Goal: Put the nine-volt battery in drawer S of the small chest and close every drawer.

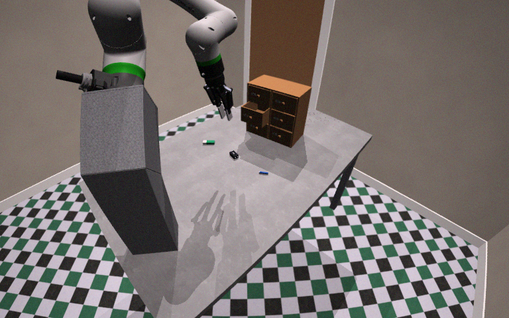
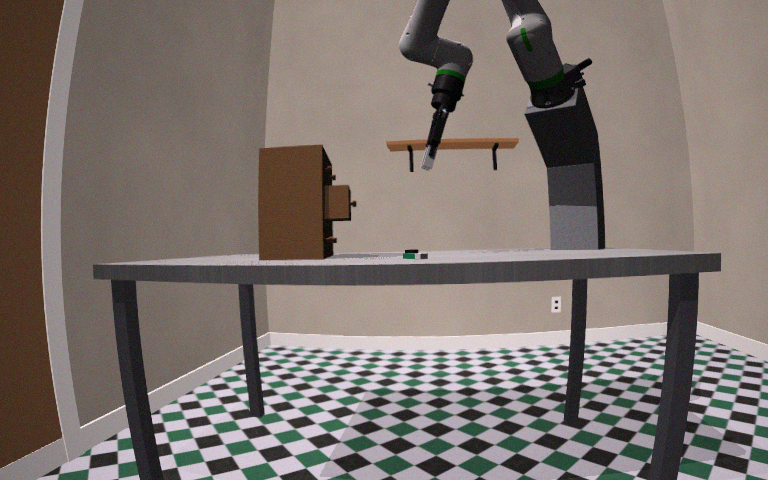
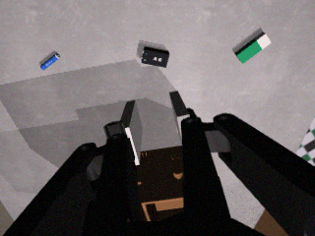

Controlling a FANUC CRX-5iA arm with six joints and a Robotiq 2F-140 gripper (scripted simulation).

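Right now the nine-volt battery is 6 cm ahead of my hand and 27 cm below it. Round my hand: small blue stick 7 cm ahead, 18 cm to the right, 28 cm below; white eraser-like block 3 cm ahead, 20 cm to the left, 28 cm below.
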